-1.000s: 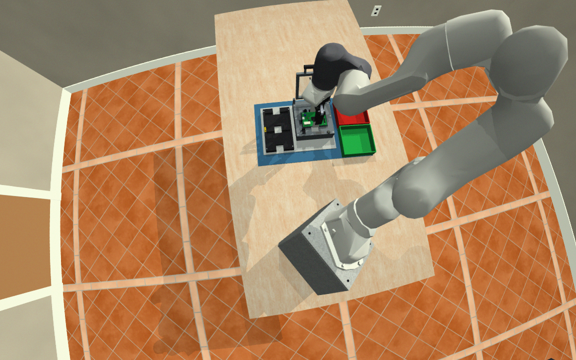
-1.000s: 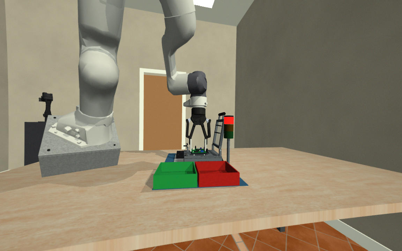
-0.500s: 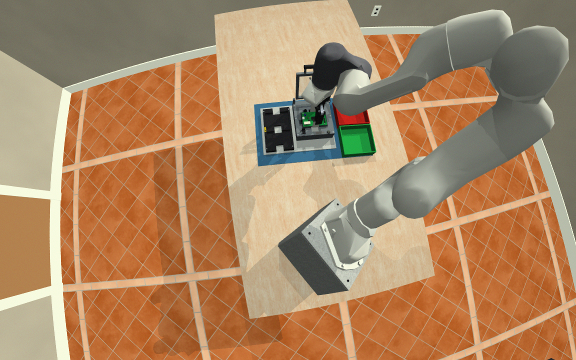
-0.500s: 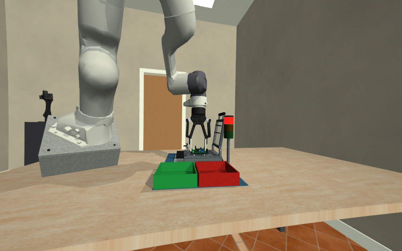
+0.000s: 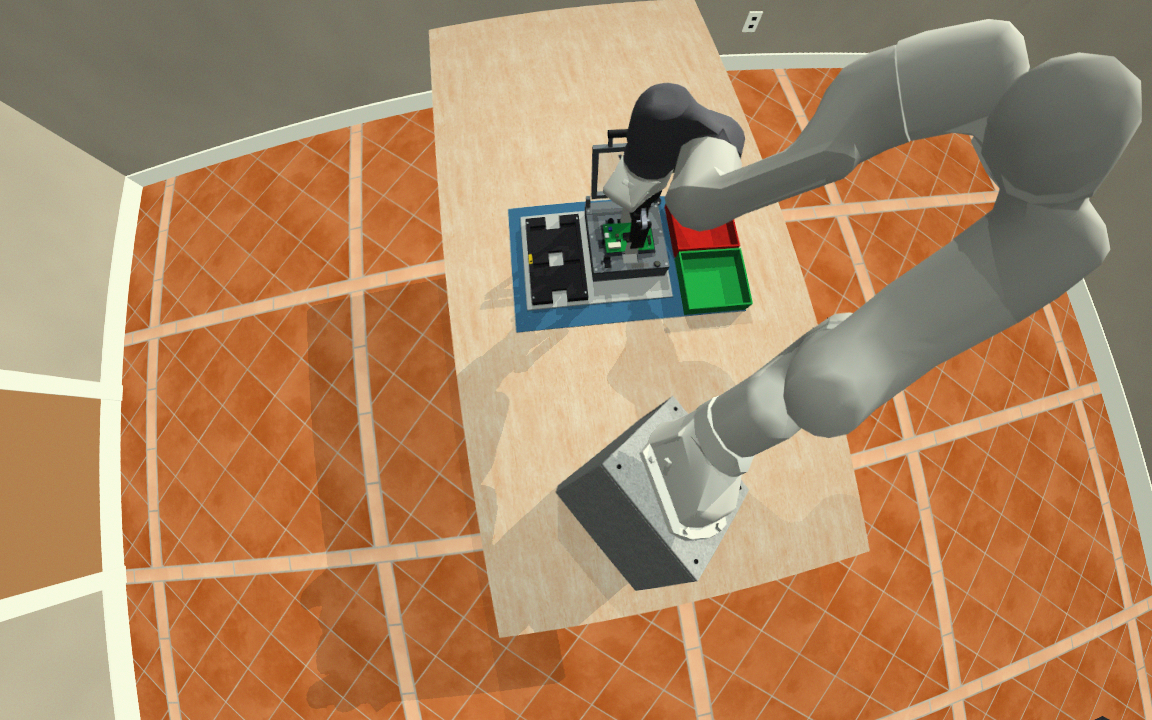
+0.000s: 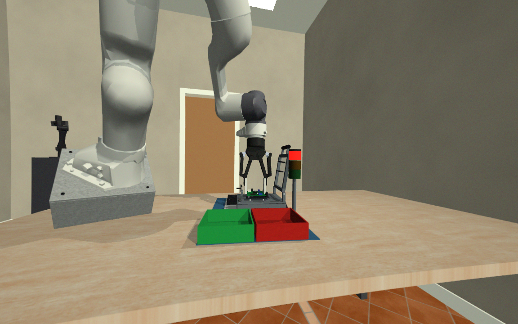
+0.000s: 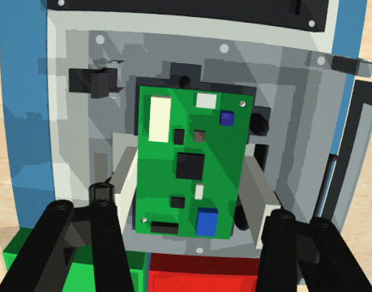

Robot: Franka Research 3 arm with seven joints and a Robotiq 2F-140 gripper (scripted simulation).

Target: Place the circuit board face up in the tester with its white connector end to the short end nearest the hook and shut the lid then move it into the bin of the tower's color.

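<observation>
Now: the tester plate 1 cm ahead of my hand, 1 cm to the left of it and 3 cm below it. Also, from my hand: latch hook: 6 cm behind, 6 cm to the left, 2 cm below; green circuit board: 2 cm below; tester lid: 11 cm ahead, 1 cm to the right, 8 cm above.
</observation>
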